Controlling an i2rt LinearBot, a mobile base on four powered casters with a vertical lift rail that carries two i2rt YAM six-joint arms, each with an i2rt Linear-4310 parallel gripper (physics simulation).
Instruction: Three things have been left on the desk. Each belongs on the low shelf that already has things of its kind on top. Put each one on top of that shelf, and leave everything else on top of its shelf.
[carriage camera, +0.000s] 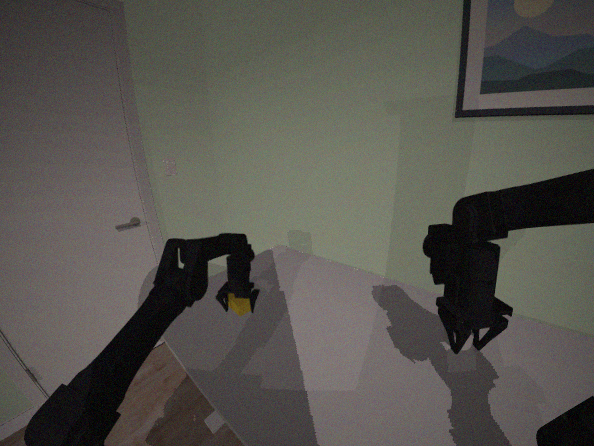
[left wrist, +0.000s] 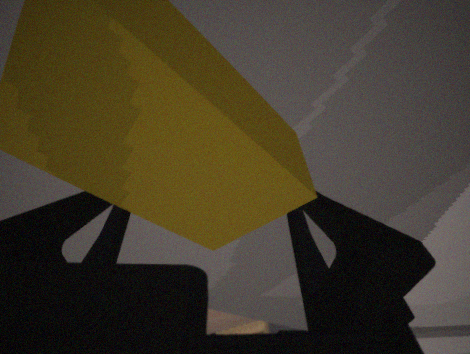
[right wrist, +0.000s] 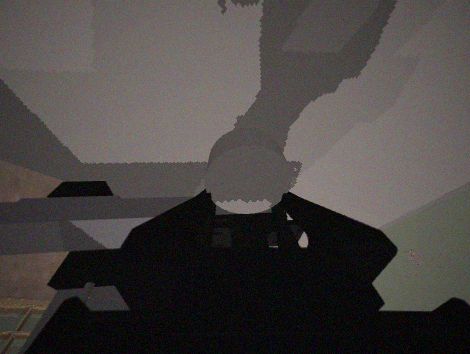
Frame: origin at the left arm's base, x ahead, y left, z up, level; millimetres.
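Seen in the pictures: left gripper, fingertip midpoint: (carriage camera: 239, 311) (left wrist: 210, 183); right gripper, fingertip midpoint: (carriage camera: 465, 350) (right wrist: 243, 190); right arm's base, origin of the base link: (right wrist: 247, 233).
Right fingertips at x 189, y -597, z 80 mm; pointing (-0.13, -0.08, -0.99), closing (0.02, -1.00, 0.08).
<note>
Offsets run from my right fingertips to a thing's top centre. Level surfaces: height alone.
A yellow block {dx +343, dy +550, dz -138 mm} (carriage camera: 240, 304) (left wrist: 175, 150) is at my left gripper (carriage camera: 238, 307) (left wrist: 210, 183), over the left part of the desk {dz -183 mm} (carriage camera: 335, 340) (right wrist: 150, 100). The left fingers stand wide open on either side of the block's lower end in the left wrist view. The block hides their tips there, and I cannot tell whether they touch it. My right gripper (carriage camera: 466, 349) (right wrist: 243, 190) is shut on a pale grey cylinder {dx +25, dy +1, dz +24 mm} (carriage camera: 463, 361) (right wrist: 246, 172) at the right of the carriage view. The low shelves do not show clearly.
A green wall (carriage camera: 300, 125) with a framed picture (carriage camera: 462, 65) stands behind the desk. A door (carriage camera: 60, 150) is at the left. Wooden floor {dz -904 mm} (carriage camera: 155, 370) shows past the desk's left edge, with a small pale piece (carriage camera: 215, 421) there. A grey bar (right wrist: 100, 207) crosses the right wrist view.
</note>
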